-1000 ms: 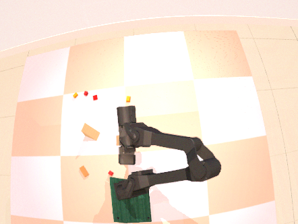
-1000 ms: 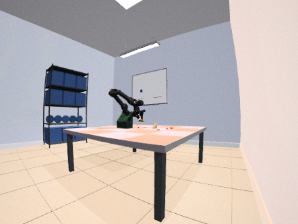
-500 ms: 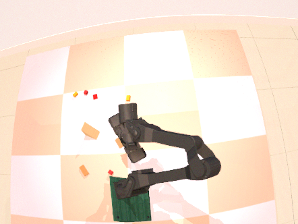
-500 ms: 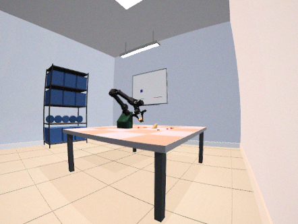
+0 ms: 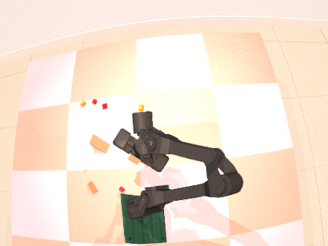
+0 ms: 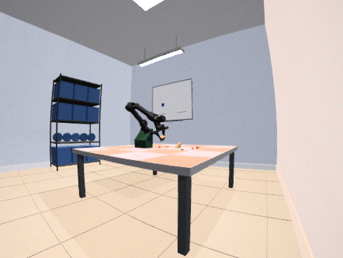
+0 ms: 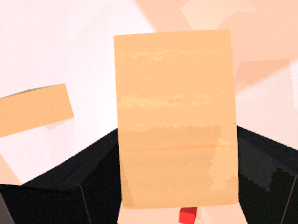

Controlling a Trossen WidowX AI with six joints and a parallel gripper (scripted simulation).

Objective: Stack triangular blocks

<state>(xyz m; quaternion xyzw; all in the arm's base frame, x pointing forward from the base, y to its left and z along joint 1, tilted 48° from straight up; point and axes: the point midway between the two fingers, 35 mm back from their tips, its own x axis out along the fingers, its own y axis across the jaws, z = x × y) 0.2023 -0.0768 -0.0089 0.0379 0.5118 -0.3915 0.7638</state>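
Now: gripper tip 1 cm past the triangular block and 1 cm below it.
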